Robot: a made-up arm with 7 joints.
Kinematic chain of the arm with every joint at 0, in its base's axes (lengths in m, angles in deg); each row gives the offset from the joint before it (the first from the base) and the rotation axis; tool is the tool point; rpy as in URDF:
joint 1: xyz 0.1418 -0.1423 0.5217 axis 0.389 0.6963 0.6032
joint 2: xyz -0.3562 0 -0.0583 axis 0.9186 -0.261 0.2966
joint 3: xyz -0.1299 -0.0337 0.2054 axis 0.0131 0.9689 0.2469
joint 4: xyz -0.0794 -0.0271 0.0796 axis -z
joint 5: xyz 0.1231 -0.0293 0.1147 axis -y
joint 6: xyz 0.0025 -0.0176 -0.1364 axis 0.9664 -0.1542 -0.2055
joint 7: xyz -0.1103 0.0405 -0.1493 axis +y
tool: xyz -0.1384 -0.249 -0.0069 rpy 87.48 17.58 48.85
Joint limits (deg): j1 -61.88..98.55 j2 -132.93..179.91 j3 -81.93..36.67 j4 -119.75..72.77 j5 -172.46..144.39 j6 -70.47..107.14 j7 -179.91..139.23
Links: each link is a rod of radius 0.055 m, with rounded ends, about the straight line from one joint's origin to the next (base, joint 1, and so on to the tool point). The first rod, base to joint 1, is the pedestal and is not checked.
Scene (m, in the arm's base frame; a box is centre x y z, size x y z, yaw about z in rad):
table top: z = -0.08
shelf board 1: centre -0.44 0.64 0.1 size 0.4 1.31 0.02 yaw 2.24
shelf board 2: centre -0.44 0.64 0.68 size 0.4 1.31 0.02 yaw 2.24
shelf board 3: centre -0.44 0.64 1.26 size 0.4 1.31 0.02 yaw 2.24
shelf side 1: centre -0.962 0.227 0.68 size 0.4 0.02 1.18 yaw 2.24
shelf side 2: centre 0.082 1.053 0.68 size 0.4 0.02 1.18 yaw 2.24
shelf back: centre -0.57 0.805 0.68 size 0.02 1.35 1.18 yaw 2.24
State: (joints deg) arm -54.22 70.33 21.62 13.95 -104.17 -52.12 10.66
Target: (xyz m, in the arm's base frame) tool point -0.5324 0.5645 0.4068
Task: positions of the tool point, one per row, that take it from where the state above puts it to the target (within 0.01 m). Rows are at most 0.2 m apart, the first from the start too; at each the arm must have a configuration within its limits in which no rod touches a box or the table.
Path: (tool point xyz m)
1: -0.4615 -0.5803 0.4271
2: -0.5899 -0.4608 0.4614
3: -0.6832 -0.3042 0.4920
4: -0.7321 -0.1222 0.5133
5: -0.7321 0.0710 0.5209
6: -0.6831 0.2599 0.5112
7: -0.6893 0.3439 0.4590
8: -0.6406 0.4560 0.4231
9: -0.5324 0.5645 0.4068

